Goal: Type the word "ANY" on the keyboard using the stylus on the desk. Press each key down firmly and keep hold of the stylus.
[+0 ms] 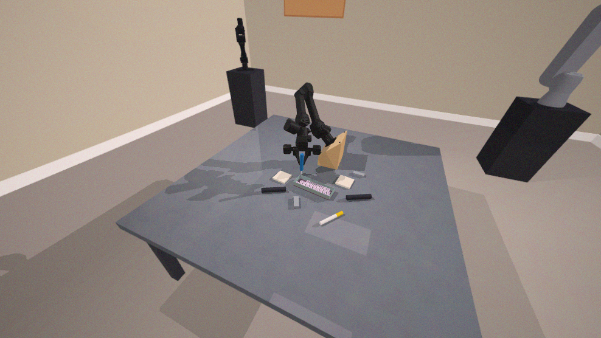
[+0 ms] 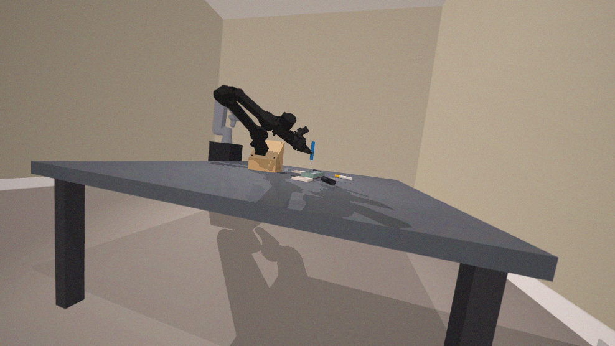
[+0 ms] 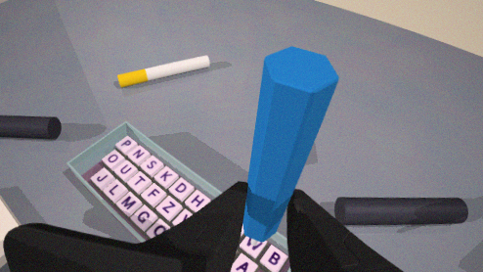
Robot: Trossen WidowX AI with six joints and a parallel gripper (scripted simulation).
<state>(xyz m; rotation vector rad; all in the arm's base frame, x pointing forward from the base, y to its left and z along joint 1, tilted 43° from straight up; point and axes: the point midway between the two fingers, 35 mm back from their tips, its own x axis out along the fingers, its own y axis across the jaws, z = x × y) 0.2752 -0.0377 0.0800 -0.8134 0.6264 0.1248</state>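
Now: gripper tip 40 mm short of the n key, 140 mm to the right of it and 110 mm above it. Round my gripper tip: yellow marker 160 mm ahead, 210 mm to the left, 120 mm below; then blue hexagonal stylus 20 mm below; then H key 30 mm ahead, 60 mm to the left, 110 mm below.
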